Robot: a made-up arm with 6 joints.
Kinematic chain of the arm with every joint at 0, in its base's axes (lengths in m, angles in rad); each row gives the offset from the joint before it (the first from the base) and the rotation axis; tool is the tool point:
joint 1: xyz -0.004 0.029 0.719 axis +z
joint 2: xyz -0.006 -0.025 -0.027 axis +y
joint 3: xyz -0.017 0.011 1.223 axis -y
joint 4: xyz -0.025 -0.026 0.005 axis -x
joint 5: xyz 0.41 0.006 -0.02 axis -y
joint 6: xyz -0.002 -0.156 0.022 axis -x
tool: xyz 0 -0.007 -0.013
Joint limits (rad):
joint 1: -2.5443..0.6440
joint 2: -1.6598..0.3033
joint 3: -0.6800..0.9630
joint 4: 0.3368..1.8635
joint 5: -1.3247..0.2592
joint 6: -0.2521..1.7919
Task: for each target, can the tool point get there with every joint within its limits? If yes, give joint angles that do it. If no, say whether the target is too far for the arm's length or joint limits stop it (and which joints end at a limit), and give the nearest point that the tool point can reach.
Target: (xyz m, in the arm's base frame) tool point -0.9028 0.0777 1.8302
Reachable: yes | joints -0.2561 -0.9109 0.1963 0.5535 -0.9023 1.3902
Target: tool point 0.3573 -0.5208 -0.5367
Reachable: no: joint limits stop it (at a limit: joint 1, joint 2, joint 3, joint 4, joint 5, joint 6) | nearest point -0.7271 -0.7505 0.9070 | short by 1.820 m
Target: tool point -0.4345 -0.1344 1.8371
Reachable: yes | joints 0.0216 -0.6914 -0.4597 0.8660 -1.1678 1.0683
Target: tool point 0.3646 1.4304 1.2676
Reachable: yes | joints -1.9040 -1.3583 0.4564 1.1603 0.0456 0.5472
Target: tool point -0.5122 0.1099 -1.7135
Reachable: no: too far | nearest point -1.6170 0.2858 0.6062 | short by 2.575 m
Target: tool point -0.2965 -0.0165 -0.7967
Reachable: no: joint limits stop it (at a limit: joint 2, joint 3, joint 4, joint 5, joint 6) | nearest point -1.0547 -0.1344 0.9070 | short by 1.868 m
